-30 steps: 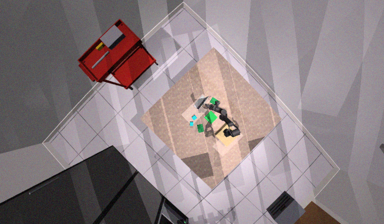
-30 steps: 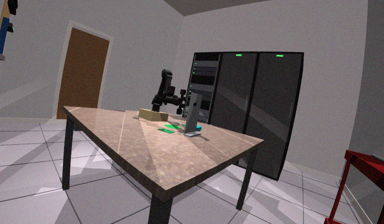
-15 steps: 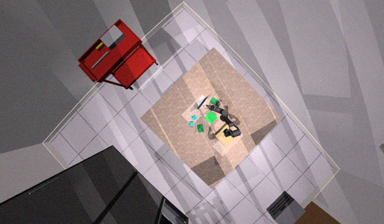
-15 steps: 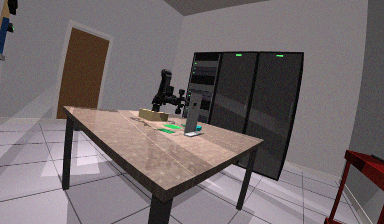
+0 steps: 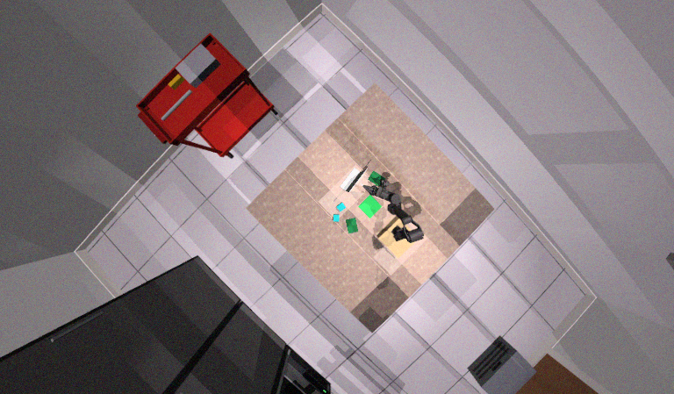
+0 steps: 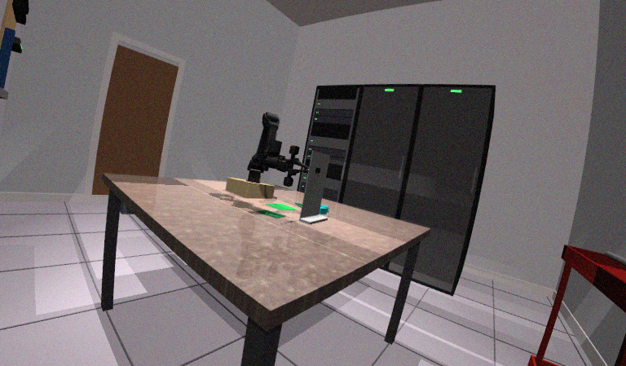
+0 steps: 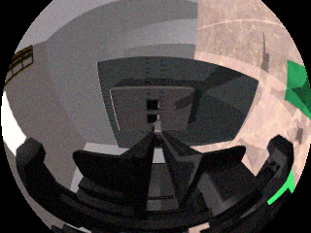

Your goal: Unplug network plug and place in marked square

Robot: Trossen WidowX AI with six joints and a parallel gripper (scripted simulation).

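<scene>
Now: gripper tip 22 cm above the green square, 16 cm past it and 5 cm to the right of it. From my gripper tip the other things lie so: grey upright panel 8 cm below, 6 cm ahead; then grey plug right at my gripper tip.
</scene>
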